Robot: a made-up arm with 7 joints. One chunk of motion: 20 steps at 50 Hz.
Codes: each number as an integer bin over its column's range. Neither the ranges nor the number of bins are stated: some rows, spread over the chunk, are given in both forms.
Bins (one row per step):
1: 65 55 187 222 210 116 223
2: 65 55 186 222 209 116 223
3: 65 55 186 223 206 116 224
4: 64 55 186 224 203 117 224
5: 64 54 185 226 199 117 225
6: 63 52 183 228 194 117 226
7: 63 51 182 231 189 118 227
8: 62 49 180 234 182 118 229
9: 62 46 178 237 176 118 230
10: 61 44 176 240 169 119 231
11: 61 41 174 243 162 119 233
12: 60 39 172 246 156 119 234
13: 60 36 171 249 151 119 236
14: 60 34 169 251 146 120 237
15: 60 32 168 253 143 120 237
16: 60 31 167 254 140 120 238
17: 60 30 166 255 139 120 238
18: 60 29 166 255 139 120 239
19: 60 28 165 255 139 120 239
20: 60 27 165 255 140 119 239
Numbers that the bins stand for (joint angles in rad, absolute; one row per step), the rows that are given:
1: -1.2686 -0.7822 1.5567 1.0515 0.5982 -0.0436 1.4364
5: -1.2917 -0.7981 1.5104 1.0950 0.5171 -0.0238 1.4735
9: -1.3379 -0.9258 1.3484 1.2145 0.3476 -0.0039 1.5663
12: -1.3841 -1.0375 1.2096 1.3122 0.2001 0.0160 1.6405
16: -1.3841 -1.1652 1.0939 1.3991 0.0822 0.0359 1.7147
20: -1.3841 -1.2291 1.0476 1.4100 0.0822 0.0160 1.7332
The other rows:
2: -1.2686 -0.7822 1.5335 1.0515 0.5909 -0.0436 1.4364
3: -1.2686 -0.7822 1.5335 1.0624 0.5687 -0.0436 1.4550
4: -1.2917 -0.7822 1.5335 1.0733 0.5466 -0.0238 1.4550
6: -1.3148 -0.8300 1.4641 1.1167 0.4803 -0.0238 1.4921
7: -1.3148 -0.8460 1.4410 1.1493 0.4434 -0.0039 1.5106
8: -1.3379 -0.8779 1.3947 1.1819 0.3918 -0.0039 1.5477
10: -1.3610 -0.9577 1.3022 1.2471 0.2960 0.0160 1.5848
11: -1.3610 -1.0056 1.2559 1.2796 0.2444 0.0160 1.6219
13: -1.3841 -1.0854 1.1865 1.3448 0.1633 0.0160 1.6776
14: -1.3841 -1.1173 1.1402 1.3665 0.1264 0.0359 1.6961
15: -1.3841 -1.1493 1.1171 1.3883 0.1043 0.0359 1.6961
17: -1.3841 -1.1812 1.0708 1.4100 0.0748 0.0359 1.7147
18: -1.3841 -1.1971 1.0708 1.4100 0.0748 0.0359 1.7332
19: -1.3841 -1.2131 1.0476 1.4100 0.0748 0.0359 1.7332

